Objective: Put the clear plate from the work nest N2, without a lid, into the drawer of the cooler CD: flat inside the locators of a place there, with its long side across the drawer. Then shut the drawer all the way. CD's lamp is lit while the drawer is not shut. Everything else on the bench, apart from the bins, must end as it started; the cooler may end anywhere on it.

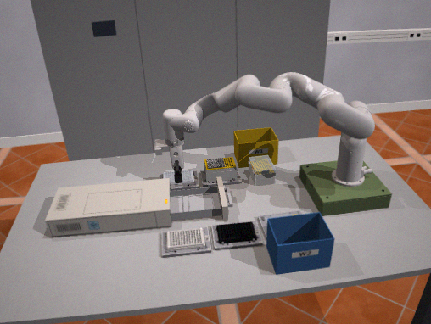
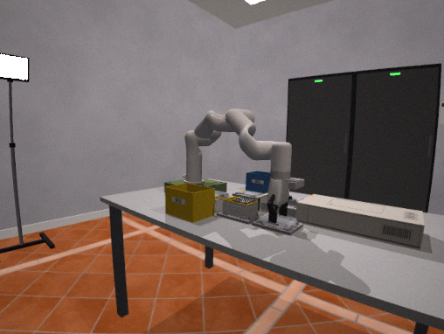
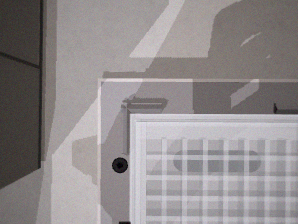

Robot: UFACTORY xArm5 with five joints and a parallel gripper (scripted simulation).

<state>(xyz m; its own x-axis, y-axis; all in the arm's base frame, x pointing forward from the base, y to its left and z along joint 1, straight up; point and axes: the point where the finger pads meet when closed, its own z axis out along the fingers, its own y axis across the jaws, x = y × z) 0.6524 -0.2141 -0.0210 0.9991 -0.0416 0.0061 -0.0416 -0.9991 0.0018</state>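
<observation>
My gripper is now 20 cm to the right of the drawer and 3 cm past it. From my hand the other things lie so: beige cooler CD: 19 cm to the left, 12 cm ahead; then clear plate: 1 cm below; then yellow tip box: 19 cm behind, 2 cm above.
</observation>
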